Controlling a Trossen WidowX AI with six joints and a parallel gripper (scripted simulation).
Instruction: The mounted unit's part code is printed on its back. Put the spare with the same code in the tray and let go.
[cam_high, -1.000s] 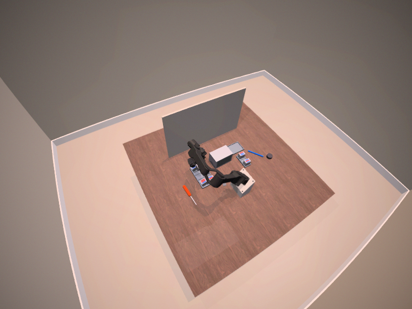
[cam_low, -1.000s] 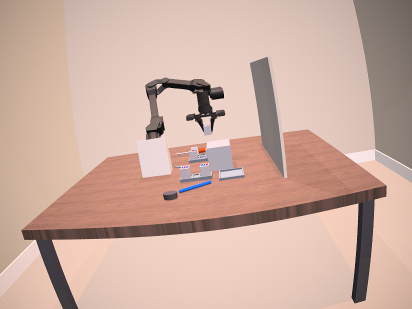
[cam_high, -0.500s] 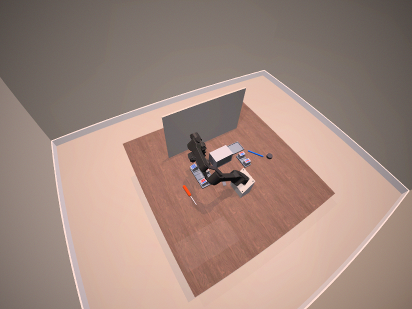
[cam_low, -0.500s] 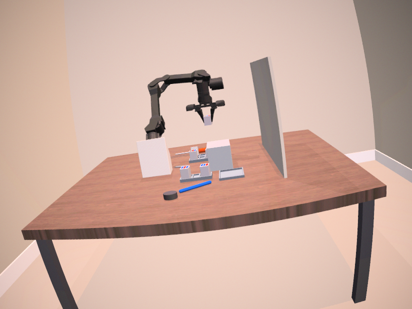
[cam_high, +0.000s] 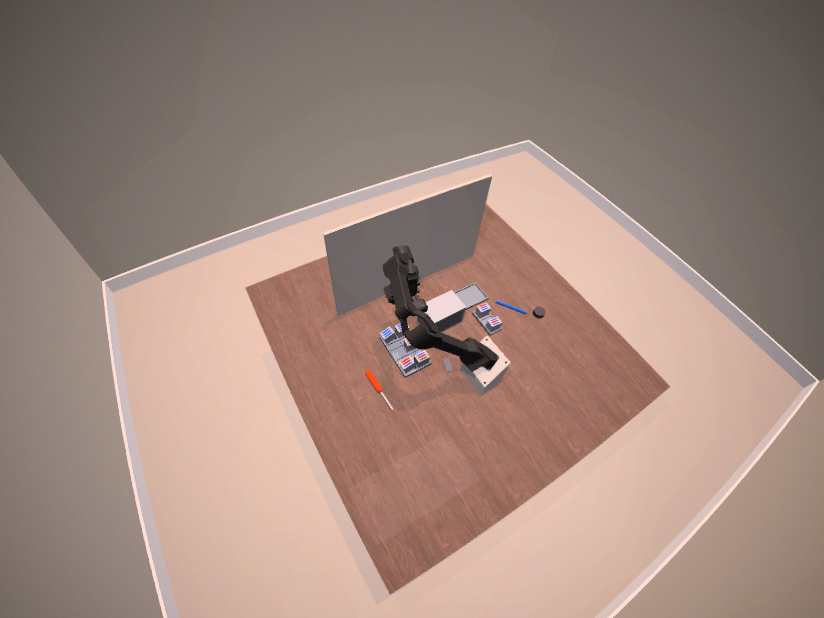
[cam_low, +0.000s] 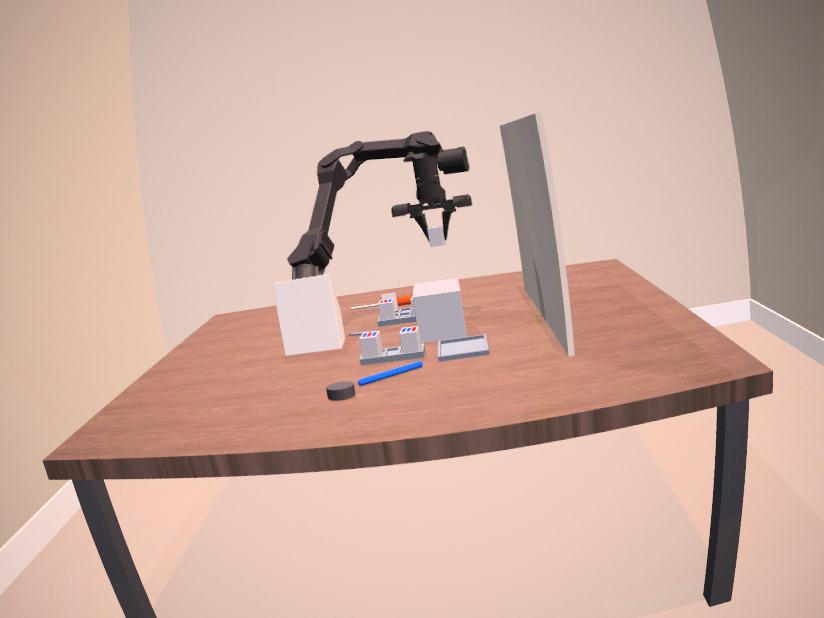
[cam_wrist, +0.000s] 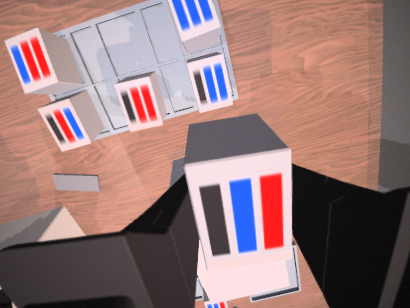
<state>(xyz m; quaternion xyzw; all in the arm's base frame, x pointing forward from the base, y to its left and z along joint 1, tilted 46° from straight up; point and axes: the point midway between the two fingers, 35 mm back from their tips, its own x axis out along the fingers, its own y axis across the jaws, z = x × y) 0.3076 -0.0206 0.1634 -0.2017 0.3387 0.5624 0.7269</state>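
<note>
Now: the shallow grey tray 2 cm behind my gripper tip, 33 cm to the right of it and 18 cm below it. Also, from my gripper tip: blue pen: 18 cm behind, 43 cm to the right, 18 cm below; then mounted unit: 4 cm behind, 14 cm to the right, 13 cm below; then grey panel: 19 cm ahead, 18 cm to the right, 4 cm above.
</note>
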